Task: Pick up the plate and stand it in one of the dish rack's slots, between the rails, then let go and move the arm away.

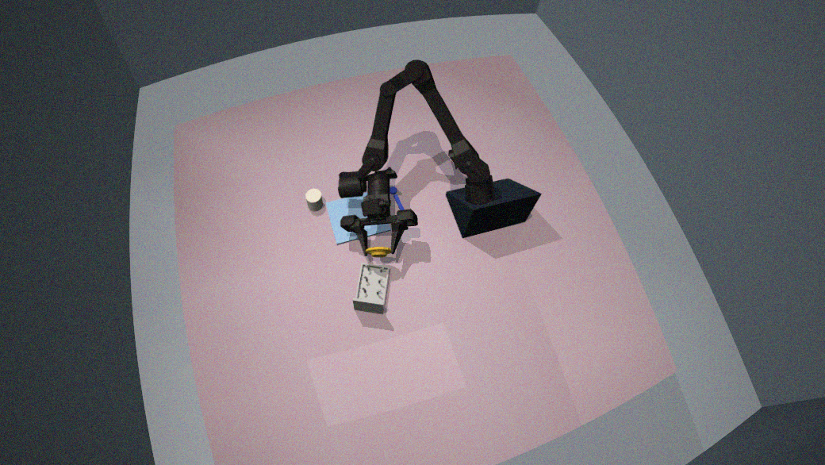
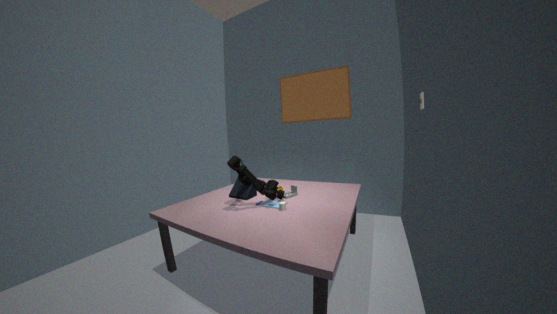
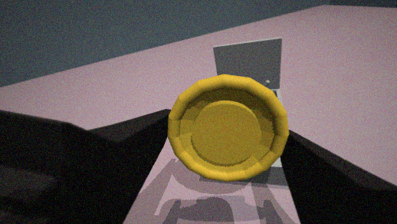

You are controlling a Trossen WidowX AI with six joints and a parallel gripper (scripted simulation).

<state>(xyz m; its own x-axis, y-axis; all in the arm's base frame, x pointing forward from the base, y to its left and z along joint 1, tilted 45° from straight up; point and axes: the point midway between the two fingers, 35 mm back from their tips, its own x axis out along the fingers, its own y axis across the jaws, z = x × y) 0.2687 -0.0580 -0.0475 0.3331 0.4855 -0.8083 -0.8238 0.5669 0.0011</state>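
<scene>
Now: the grey dish rack 60 mm to the left of my gripper tip, 40 mm below it and 40 mm ahead of it. The rest, counted from my gripper tip: light blue sheet (150 mm to the right, 60 mm below); then yellow plate (10 mm to the right); then blue spoon (170 mm to the right, 120 mm behind, 60 mm below).
</scene>
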